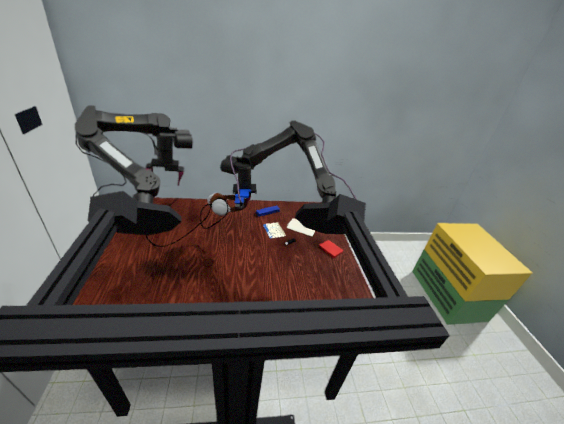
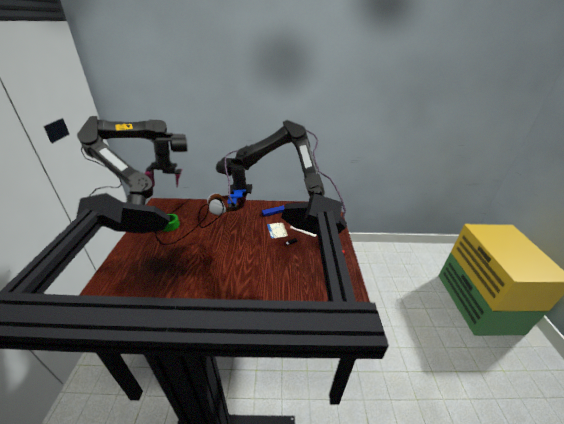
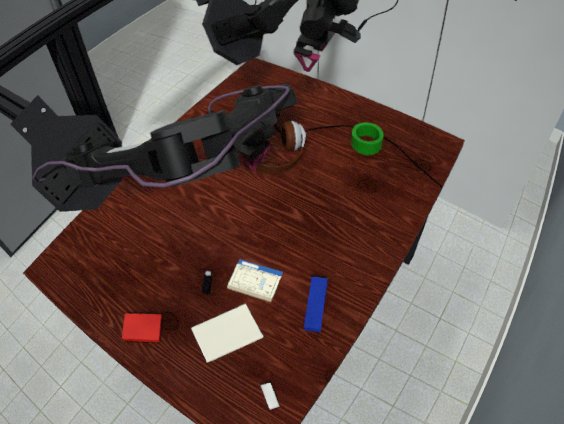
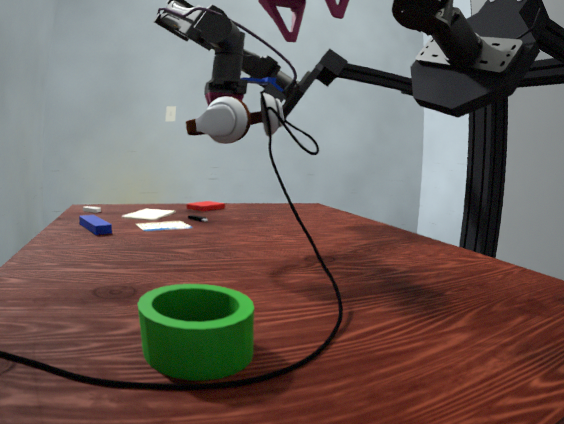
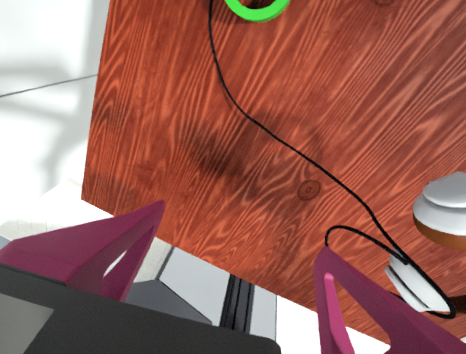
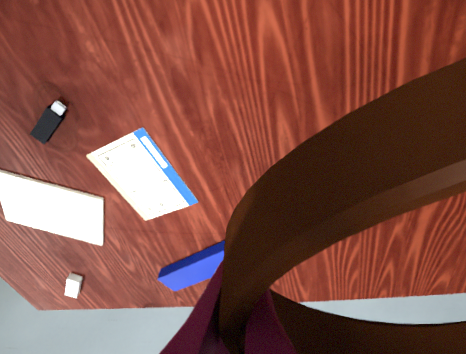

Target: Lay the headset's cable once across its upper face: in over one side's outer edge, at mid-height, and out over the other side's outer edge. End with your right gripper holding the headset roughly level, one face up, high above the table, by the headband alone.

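Frame: origin at the left arm's base, x left, y down, z back, level; metres.
Seen in the pictures: left gripper, between the fingertips: (image 1: 165, 185) (image 2: 165, 186) (image 3: 313, 60) (image 4: 312, 30) (image 5: 243, 232); right gripper, between the fingertips: (image 1: 245, 206) (image 2: 242, 206) (image 3: 254, 168) (image 6: 243, 267); left arm's base, origin of its link: (image 3: 237, 27) (image 4: 466, 54); right arm's base, origin of its link: (image 3: 77, 163) (image 4: 295, 92).
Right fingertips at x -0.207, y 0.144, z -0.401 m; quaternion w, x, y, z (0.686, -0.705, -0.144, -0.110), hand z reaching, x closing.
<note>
Pixels of each thing's middle, then the offset from my right fingertips to it. "spot": a spot on its surface instead.
- brown headset, middle of its body: (image 4: 231, 120) (image 3: 271, 144) (image 1: 228, 203) (image 2: 225, 203) dx +0.072, dy -0.015, dz +0.030 m
- black cable, a spot on its surface: (image 4: 296, 212) (image 5: 300, 154) spot: dx +0.218, dy +0.118, dz +0.142 m
- green ring, middle of its body: (image 4: 196, 327) (image 3: 367, 138) (image 2: 168, 222) dx +0.440, dy +0.191, dz +0.049 m
- blue bar, middle of its body: (image 6: 198, 267) (image 4: 94, 224) (image 3: 316, 304) (image 1: 268, 210) (image 2: 274, 210) dx -0.036, dy +0.205, dz -0.299 m
- patterned card, middle of its body: (image 6: 144, 179) (image 4: 163, 225) (image 3: 254, 280) (image 1: 274, 230) (image 2: 277, 230) dx -0.117, dy +0.214, dz -0.149 m
- cream pad, middle of its body: (image 6: 52, 209) (image 3: 226, 333) (image 4: 149, 214) (image 1: 302, 227) dx -0.257, dy +0.212, dz -0.233 m
- black stick, middle of its body: (image 6: 49, 121) (image 4: 198, 218) (image 3: 207, 282) dx -0.223, dy +0.211, dz -0.084 m
- red block, middle of its body: (image 3: 142, 327) (image 4: 205, 206) (image 1: 331, 248) dx -0.433, dy +0.207, dz -0.104 m
- white block, middle of its body: (image 6: 73, 285) (image 3: 270, 396) (image 4: 91, 209) dx -0.262, dy +0.209, dz -0.428 m
The white and brown headset (image 1: 220, 206) (image 2: 216, 206) (image 4: 225, 120) hangs high above the table. Its headband (image 6: 340, 150) is between the shut fingers of my right gripper (image 6: 243, 267) (image 3: 255, 161). One cup (image 5: 445, 200) carries no cable that I can see. The other cup (image 5: 422, 287) has the black cable (image 5: 300, 151) (image 4: 296, 212) along it, with a small loop sticking out beside it. The cable then drops to the table and passes the green ring. I see no strand spanning between the cups. My left gripper (image 5: 243, 232) (image 4: 315, 29) is open and empty, above and beside the cable-side cup.
The green ring (image 3: 367, 146) (image 4: 197, 350) stands on the table. A blue bar (image 3: 316, 304), a patterned card (image 3: 255, 281), a cream pad (image 3: 227, 332), a black stick (image 3: 207, 283), a red block (image 3: 142, 327) and a white block (image 3: 270, 396) lie away from the arms.
</note>
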